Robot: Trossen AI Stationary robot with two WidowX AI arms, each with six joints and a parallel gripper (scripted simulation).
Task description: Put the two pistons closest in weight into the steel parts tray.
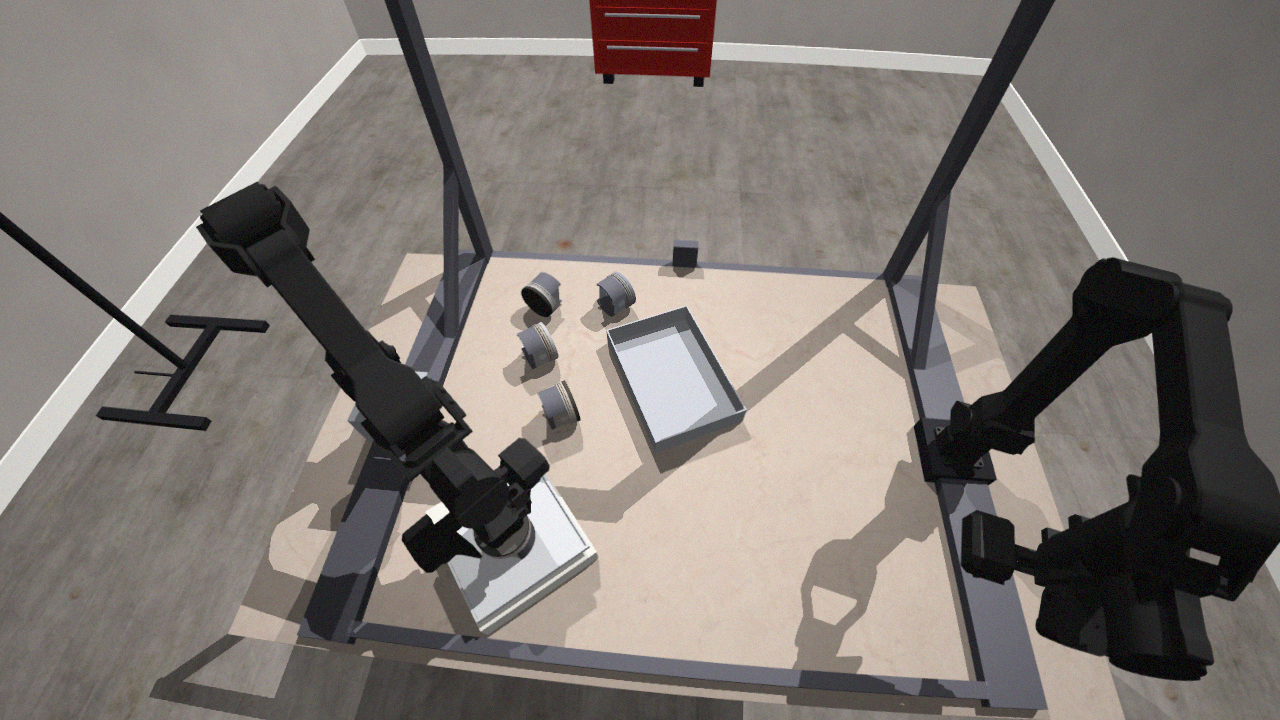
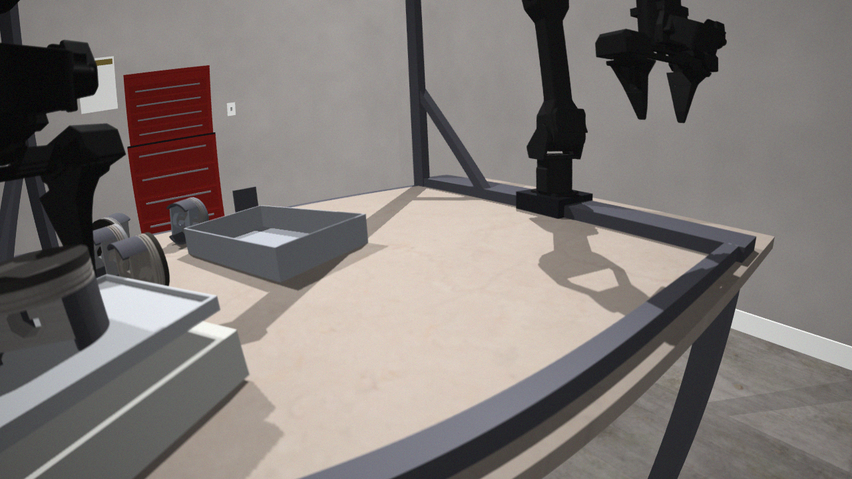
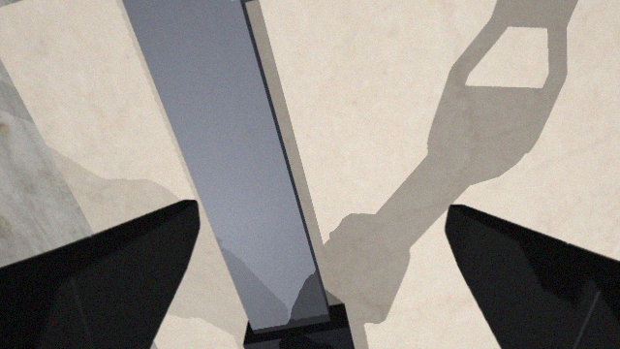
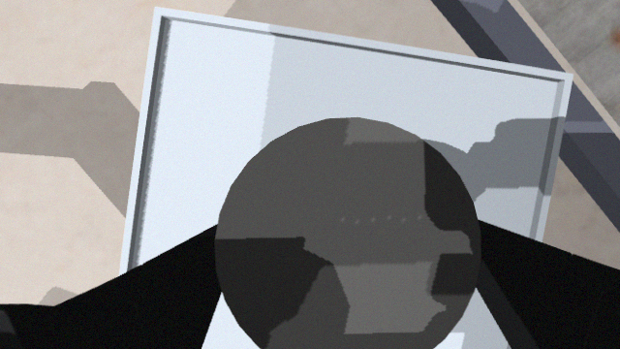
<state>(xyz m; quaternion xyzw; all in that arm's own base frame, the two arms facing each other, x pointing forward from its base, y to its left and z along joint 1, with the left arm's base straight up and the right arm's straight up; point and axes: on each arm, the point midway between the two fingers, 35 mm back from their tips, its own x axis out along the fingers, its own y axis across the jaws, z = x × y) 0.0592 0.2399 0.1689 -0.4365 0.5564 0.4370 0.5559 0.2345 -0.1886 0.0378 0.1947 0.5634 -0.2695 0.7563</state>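
Right now my right hand is 70 mm above the scale pan and 10 mm to the right of it. The rest, counted from my right hand: scale (80 mm below); then steel parts tray (310 mm behind, 220 mm to the left, 110 mm below).
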